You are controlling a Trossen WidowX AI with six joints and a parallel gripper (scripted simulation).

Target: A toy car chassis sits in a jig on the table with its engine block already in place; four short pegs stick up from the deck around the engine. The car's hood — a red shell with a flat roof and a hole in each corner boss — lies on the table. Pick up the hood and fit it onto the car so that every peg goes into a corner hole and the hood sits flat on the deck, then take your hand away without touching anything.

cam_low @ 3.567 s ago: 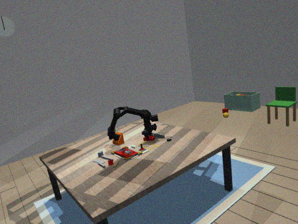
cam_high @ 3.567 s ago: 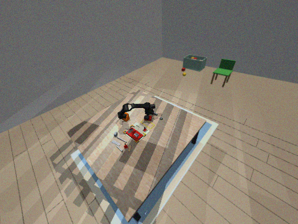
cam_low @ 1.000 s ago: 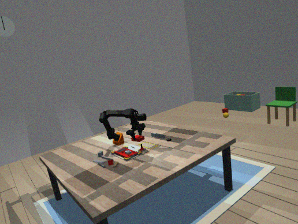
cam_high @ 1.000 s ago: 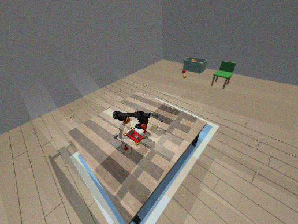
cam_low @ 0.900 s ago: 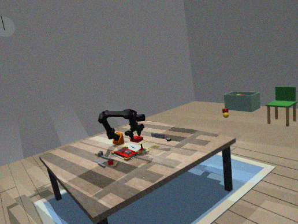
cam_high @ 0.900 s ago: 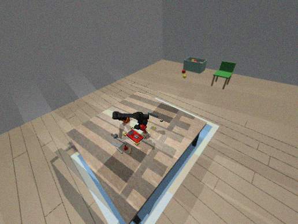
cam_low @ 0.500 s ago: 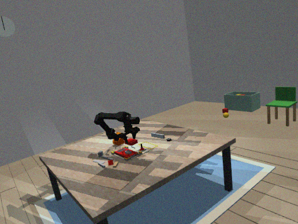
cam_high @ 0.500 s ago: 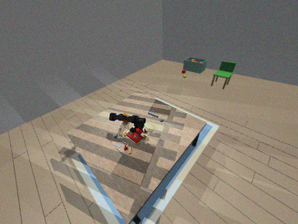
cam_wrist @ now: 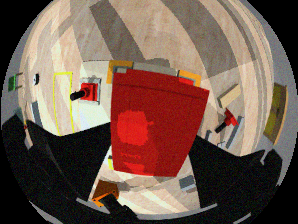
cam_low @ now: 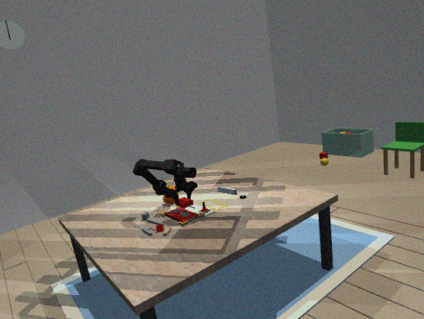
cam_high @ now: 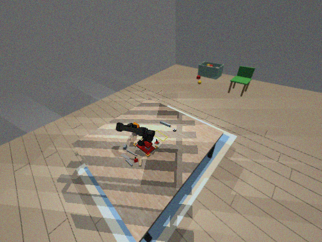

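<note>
Right now my gripper tip is 4 cm past the yellow-edged jig, 3 cm to the right of it and 9 cm above it. The rest, counted from my gripper tip: red hood (1 cm above).
</note>
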